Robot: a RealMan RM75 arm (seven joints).
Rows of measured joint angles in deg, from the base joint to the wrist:
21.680, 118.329, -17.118, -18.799, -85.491, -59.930, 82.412
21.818, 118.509, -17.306, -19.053, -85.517, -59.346, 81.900
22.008, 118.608, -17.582, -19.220, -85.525, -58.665, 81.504
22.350, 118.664, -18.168, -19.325, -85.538, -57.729, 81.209
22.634, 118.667, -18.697, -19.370, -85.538, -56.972, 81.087
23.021, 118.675, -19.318, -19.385, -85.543, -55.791, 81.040
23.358, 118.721, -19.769, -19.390, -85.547, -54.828, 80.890
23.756, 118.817, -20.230, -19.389, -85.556, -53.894, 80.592
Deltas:
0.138, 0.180, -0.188, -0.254, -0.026, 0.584, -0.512
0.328, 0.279, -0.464, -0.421, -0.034, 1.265, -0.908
0.670, 0.335, -1.050, -0.526, -0.047, 2.201, -1.203
0.954, 0.338, -1.579, -0.571, -0.047, 2.958, -1.325
1.341, 0.346, -2.200, -0.586, -0.052, 4.139, -1.372
1.678, 0.392, -2.651, -0.591, -0.056, 5.102, -1.522
2.076, 0.488, -3.112, -0.590, -0.065, 6.036, -1.820

